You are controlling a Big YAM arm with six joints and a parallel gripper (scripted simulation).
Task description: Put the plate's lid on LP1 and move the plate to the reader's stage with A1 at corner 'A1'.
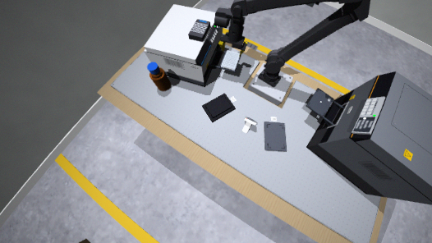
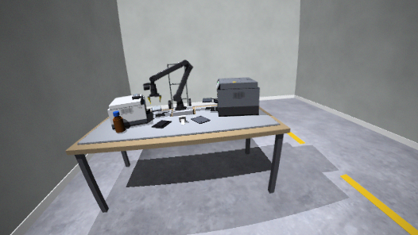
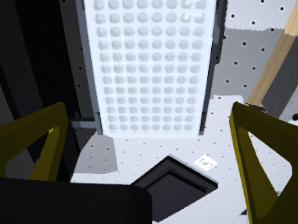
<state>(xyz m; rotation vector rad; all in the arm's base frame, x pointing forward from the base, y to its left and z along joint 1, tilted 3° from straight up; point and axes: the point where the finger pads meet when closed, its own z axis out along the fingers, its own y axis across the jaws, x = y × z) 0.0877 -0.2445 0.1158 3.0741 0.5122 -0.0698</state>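
Right now my hand is 6 cm above the white well plate. Also, from my hand: black bench pad (26 cm ahead, 14 cm below, 11 cm to the left); then brown capped bottle (36 cm ahead, 25 cm to the right, 4 cm below); then glossy lid (26 cm ahead, 13 cm below, 11 cm to the left).
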